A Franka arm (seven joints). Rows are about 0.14 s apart.
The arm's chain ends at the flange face. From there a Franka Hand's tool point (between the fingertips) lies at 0.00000 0.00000 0.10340 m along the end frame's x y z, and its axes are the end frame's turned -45 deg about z.
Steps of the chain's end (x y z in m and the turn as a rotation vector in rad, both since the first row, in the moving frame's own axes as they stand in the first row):
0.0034 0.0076 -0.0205 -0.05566 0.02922 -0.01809
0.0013 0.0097 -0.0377 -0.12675 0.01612 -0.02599
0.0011 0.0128 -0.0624 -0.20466 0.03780 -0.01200
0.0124 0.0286 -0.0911 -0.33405 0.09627 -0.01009
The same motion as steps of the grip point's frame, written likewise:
-0.0048 0.0140 -0.0207 -0.06002 -0.01870 -0.01809
-0.0139 0.0183 -0.0385 -0.10102 -0.07823 -0.02599
-0.0203 0.0275 -0.0646 -0.17145 -0.11799 -0.01200
-0.0283 0.0599 -0.0973 -0.30428 -0.16814 -0.01009

